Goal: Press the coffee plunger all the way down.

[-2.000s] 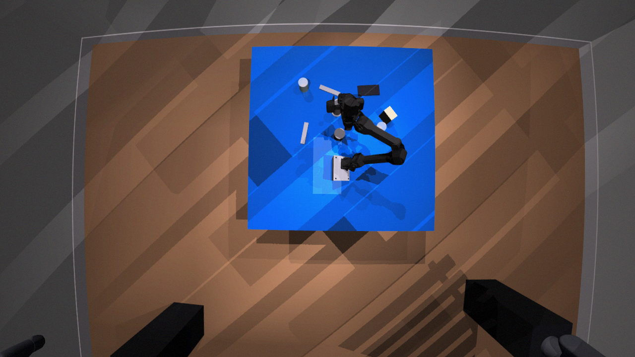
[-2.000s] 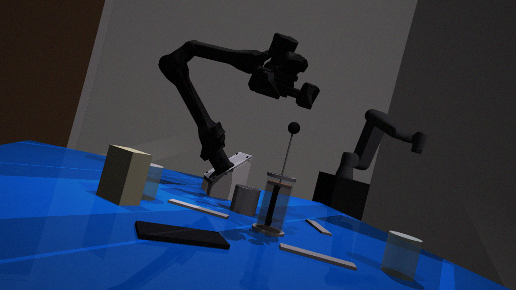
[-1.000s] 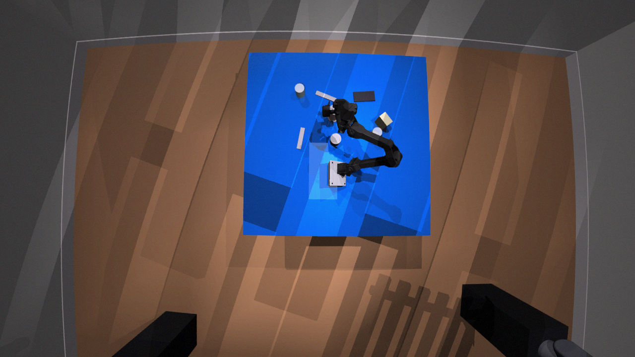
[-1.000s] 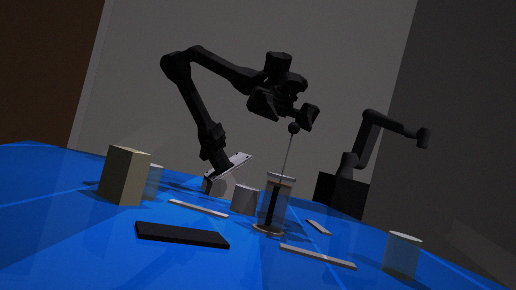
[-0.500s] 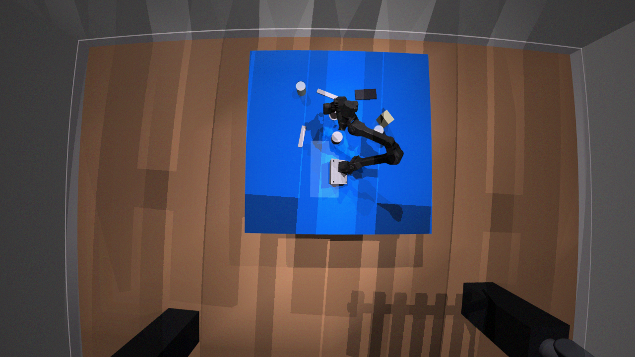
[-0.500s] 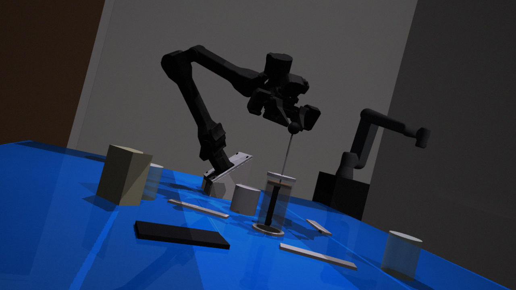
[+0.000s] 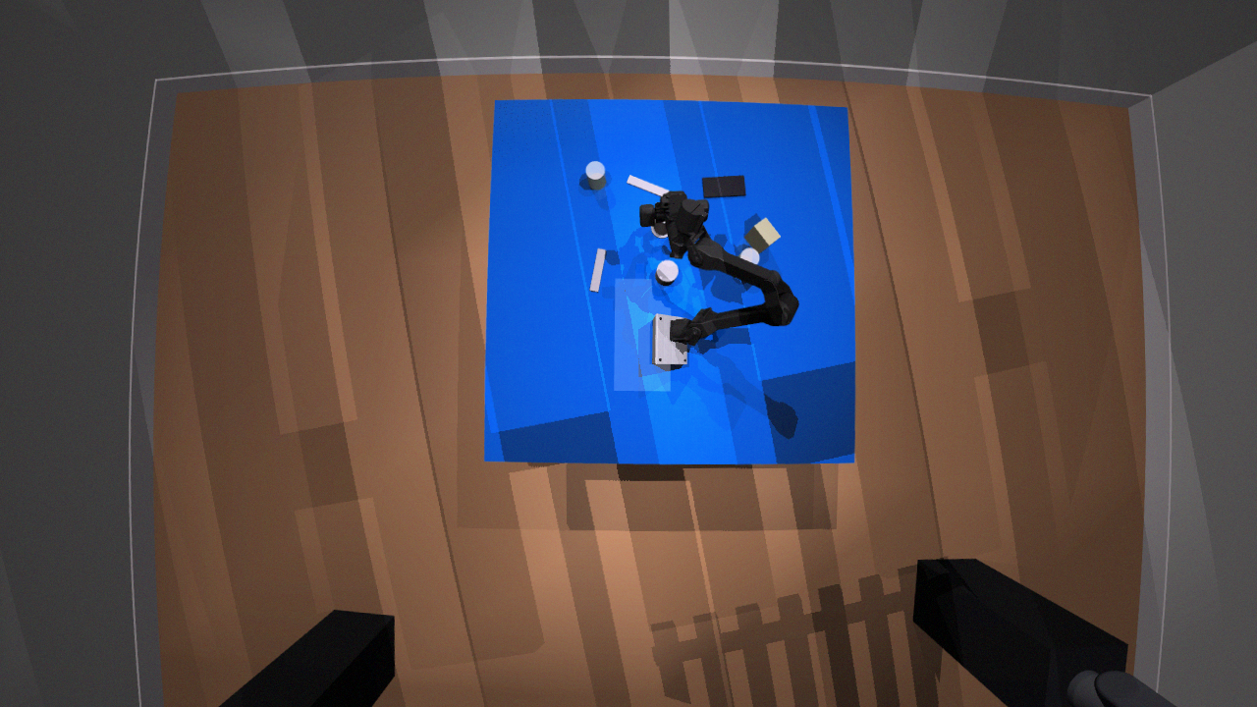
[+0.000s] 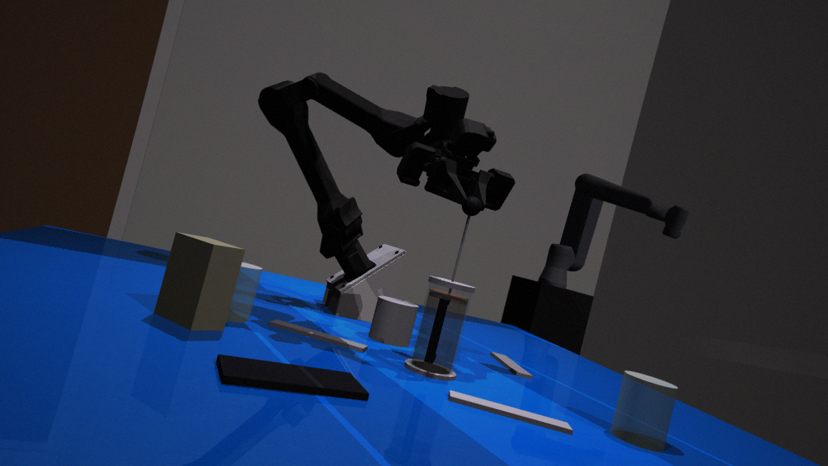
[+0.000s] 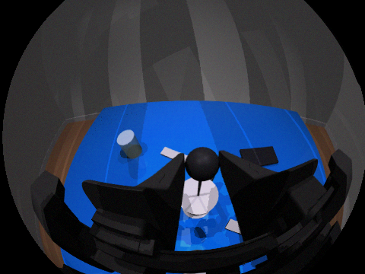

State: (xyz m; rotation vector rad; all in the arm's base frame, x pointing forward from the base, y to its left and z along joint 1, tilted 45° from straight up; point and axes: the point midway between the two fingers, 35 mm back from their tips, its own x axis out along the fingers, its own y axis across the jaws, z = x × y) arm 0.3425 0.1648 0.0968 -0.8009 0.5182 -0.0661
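My gripper tip is now 1 cm short of the coffee press, 1 cm to the left of it and 13 cm above it. From my gripper tip the other things lie so: grey cylinder (18 cm behind, 2 cm to the right, 21 cm below); then black slab (15 cm ahead, 22 cm to the right, 24 cm below).
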